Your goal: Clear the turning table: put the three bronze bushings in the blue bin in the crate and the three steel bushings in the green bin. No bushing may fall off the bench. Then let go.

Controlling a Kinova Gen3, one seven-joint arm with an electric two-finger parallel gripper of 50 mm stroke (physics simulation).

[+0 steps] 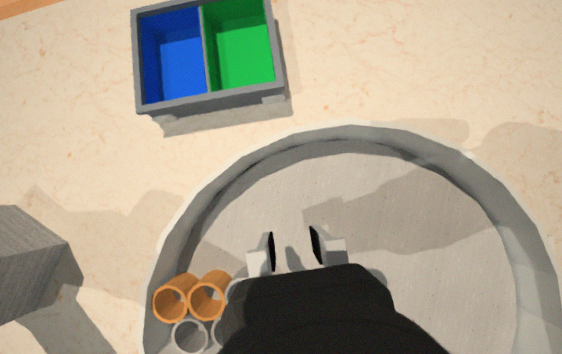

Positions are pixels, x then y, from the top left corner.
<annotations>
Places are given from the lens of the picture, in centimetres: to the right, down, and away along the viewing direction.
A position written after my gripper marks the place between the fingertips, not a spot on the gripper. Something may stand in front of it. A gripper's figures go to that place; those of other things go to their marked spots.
my gripper [292, 241]: 1, 5, 19
grey turning table [463, 256]: 21, 9, 25
</annotations>
